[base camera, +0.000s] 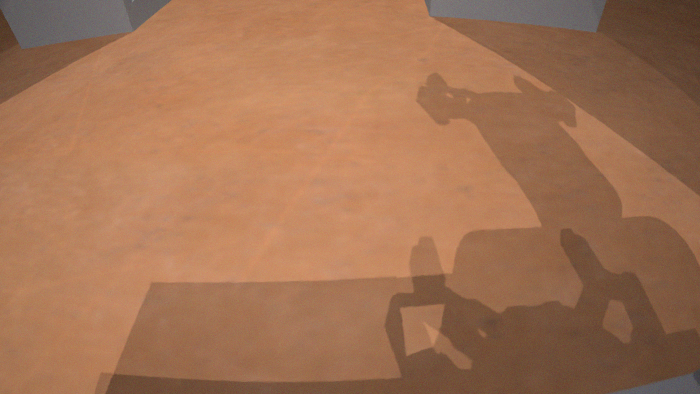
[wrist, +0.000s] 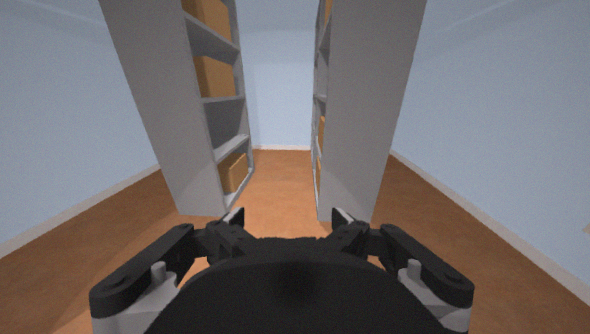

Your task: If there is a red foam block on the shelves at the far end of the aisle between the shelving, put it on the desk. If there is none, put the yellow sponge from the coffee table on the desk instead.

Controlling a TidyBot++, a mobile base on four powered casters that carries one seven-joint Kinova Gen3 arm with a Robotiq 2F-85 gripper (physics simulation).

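Frame: origin at the arm's base, x back, y right, z up, level; centimetres.
Seen in the pictures: gripper, fingertip midpoint: (wrist: 288, 217).
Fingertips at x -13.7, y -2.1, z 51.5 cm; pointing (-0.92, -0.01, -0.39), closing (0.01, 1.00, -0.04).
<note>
A point is followed by its place in that frame.
My gripper (wrist: 288, 217) {x -13.7, y -2.1, z 51.5 cm} is open and empty, pointing toward the aisle between two grey shelving rows in the wrist view. The left shelving (wrist: 165, 125) {x -116.3, y -87.2, z 42.4 cm} shows its end panel and several shelves, and the right shelving (wrist: 367, 115) {x -101.8, y 48.5, z 49.4 cm} shows mostly its end panel. In the base camera view the feet of the left shelving (base camera: 75, 22) {x -115.2, y -77.5, z -34.1 cm} and the right shelving (base camera: 515, 12) {x -102.3, y 44.2, z -36.8 cm} show at the top. No red foam block, yellow sponge, desk or coffee table shows in either view.
Cardboard boxes (wrist: 217, 77) {x -147.9, y -56.9, z 73.8 cm} (wrist: 234, 172) {x -147.8, y -56.9, z -12.0 cm} stand on the left shelves, and the edges of others (wrist: 321, 135) {x -136.8, y 27.9, z 28.0 cm} show on the right. A pale blue wall (wrist: 281, 100) {x -295.7, y -10.5, z 49.4 cm} closes the aisle's far end. Side walls stand left and right. The arm's shadow lies on the floor (base camera: 250, 150) {x -54.1, y -13.6, z -39.6 cm}.
</note>
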